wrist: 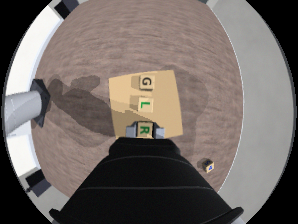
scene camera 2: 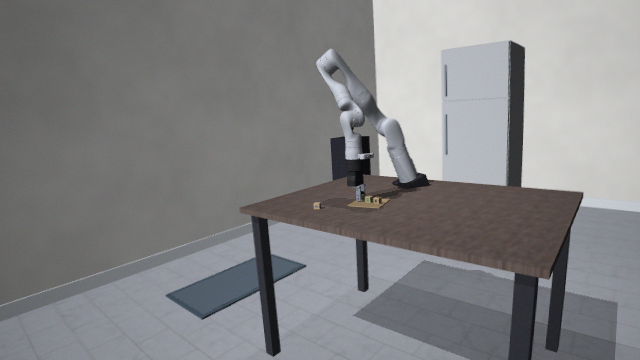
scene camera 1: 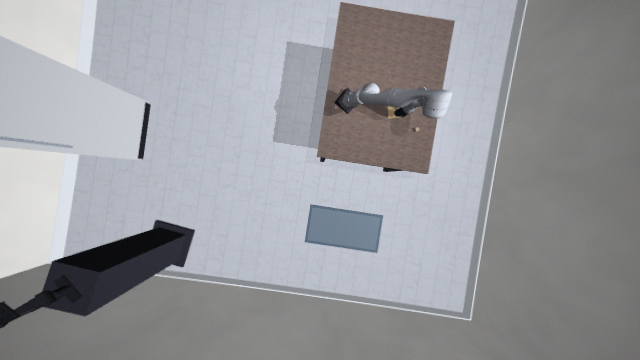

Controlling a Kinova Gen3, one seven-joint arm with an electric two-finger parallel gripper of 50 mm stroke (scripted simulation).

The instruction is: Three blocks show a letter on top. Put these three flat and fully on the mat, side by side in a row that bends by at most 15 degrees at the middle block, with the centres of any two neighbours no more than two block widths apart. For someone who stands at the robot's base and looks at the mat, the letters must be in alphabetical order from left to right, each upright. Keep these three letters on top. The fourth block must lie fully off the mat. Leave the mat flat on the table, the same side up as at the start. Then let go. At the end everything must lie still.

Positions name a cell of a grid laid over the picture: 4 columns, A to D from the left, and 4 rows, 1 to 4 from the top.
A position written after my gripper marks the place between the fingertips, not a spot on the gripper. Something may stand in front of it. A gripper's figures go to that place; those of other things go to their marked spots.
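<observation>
My gripper (wrist: B3) is 180 mm from the lens. There is a mat (wrist: B2) here as well, and for that mat I get 200 mm from the lens.
</observation>
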